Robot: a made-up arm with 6 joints. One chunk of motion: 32 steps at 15 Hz.
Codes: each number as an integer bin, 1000 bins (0 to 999) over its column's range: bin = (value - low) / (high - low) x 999, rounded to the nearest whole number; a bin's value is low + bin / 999 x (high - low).
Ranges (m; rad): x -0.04..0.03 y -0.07..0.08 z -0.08..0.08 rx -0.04..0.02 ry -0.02..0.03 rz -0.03..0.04
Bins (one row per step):
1: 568 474 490 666 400 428
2: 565 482 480 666 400 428
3: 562 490 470 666 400 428
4: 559 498 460 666 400 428
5: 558 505 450 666 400 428
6: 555 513 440 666 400 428
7: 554 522 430 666 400 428
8: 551 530 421 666 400 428
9: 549 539 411 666 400 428
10: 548 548 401 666 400 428
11: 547 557 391 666 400 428
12: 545 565 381 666 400 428
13: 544 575 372 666 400 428
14: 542 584 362 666 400 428
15: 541 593 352 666 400 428
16: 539 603 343 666 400 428
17: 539 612 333 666 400 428
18: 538 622 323 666 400 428
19: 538 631 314 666 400 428
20: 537 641 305 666 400 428
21: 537 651 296 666 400 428
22: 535 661 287 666 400 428
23: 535 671 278 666 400 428
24: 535 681 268 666 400 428
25: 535 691 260 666 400 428
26: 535 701 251 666 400 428
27: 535 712 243 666 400 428
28: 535 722 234 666 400 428
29: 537 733 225 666 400 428
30: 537 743 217 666 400 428
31: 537 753 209 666 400 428
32: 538 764 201 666 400 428
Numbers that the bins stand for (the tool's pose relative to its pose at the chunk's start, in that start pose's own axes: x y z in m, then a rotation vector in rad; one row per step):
1: -0.0002 0.0012 -0.0015 0.0000 0.0000 0.0000
2: -0.0004 0.0024 -0.0031 0.0000 0.0000 0.0000
3: -0.0006 0.0036 -0.0047 0.0000 0.0000 0.0000
4: -0.0008 0.0048 -0.0063 0.0000 0.0000 0.0000
5: -0.0009 0.0058 -0.0079 0.0000 0.0000 0.0000
6: -0.0011 0.0070 -0.0095 0.0000 0.0000 0.0000
7: -0.0012 0.0084 -0.0111 0.0000 0.0000 0.0000
8: -0.0014 0.0096 -0.0126 0.0000 0.0000 0.0000
9: -0.0015 0.0109 -0.0142 0.0000 0.0000 0.0000
10: -0.0016 0.0123 -0.0158 0.0000 0.0000 0.0000
11: -0.0017 0.0136 -0.0174 0.0000 0.0000 0.0000
12: -0.0018 0.0148 -0.0190 0.0000 0.0000 0.0000
13: -0.0019 0.0163 -0.0204 0.0000 0.0000 0.0000
14: -0.0020 0.0177 -0.0220 0.0000 0.0000 0.0000
15: -0.0021 0.0190 -0.0236 0.0000 0.0000 0.0000
16: -0.0022 0.0205 -0.0251 0.0000 0.0000 0.0000
17: -0.0022 0.0219 -0.0267 0.0000 0.0000 0.0000
18: -0.0023 0.0234 -0.0283 0.0000 0.0000 0.0000
19: -0.0023 0.0247 -0.0297 0.0000 0.0000 0.0000
20: -0.0024 0.0262 -0.0312 0.0000 0.0000 0.0000
21: -0.0024 0.0277 -0.0326 0.0000 0.0000 0.0000
22: -0.0025 0.0292 -0.0340 0.0000 0.0000 0.0000
23: -0.0025 0.0308 -0.0355 0.0000 0.0000 0.0000
24: -0.0025 0.0323 -0.0371 0.0000 0.0000 0.0000
25: -0.0025 0.0338 -0.0384 0.0000 0.0000 0.0000
26: -0.0025 0.0353 -0.0398 0.0000 0.0000 0.0000
27: -0.0025 0.0369 -0.0411 0.0000 0.0000 0.0000
28: -0.0025 0.0384 -0.0425 0.0000 0.0000 0.0000
29: -0.0024 0.0401 -0.0440 0.0000 0.0000 0.0000
30: -0.0024 0.0416 -0.0452 0.0000 0.0000 0.0000
31: -0.0024 0.0431 -0.0465 0.0000 0.0000 0.0000
32: -0.0023 0.0447 -0.0478 0.0000 0.0000 0.0000

